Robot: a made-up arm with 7 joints. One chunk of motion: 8 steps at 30 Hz.
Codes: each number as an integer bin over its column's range. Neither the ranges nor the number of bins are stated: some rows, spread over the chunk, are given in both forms.
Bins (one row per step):
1: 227 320 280 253 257 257
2: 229 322 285 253 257 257
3: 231 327 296 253 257 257
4: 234 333 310 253 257 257
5: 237 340 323 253 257 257
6: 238 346 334 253 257 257
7: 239 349 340 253 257 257
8: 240 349 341 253 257 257
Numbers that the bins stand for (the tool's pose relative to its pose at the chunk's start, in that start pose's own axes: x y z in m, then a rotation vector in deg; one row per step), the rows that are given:
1: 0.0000 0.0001 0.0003 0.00 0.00 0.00
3: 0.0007 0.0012 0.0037 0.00 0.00 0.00
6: 0.0019 0.0042 0.0119 0.00 0.00 0.00
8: 0.0023 0.0046 0.0134 0.00 0.00 0.00
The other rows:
2: 0.0003 0.0004 0.0014 0.00 0.00 0.00
4: 0.0012 0.0021 0.0067 0.00 0.00 0.00
5: 0.0017 0.0032 0.0095 0.00 0.00 0.00
7: 0.0021 0.0046 0.0132 0.00 0.00 0.00

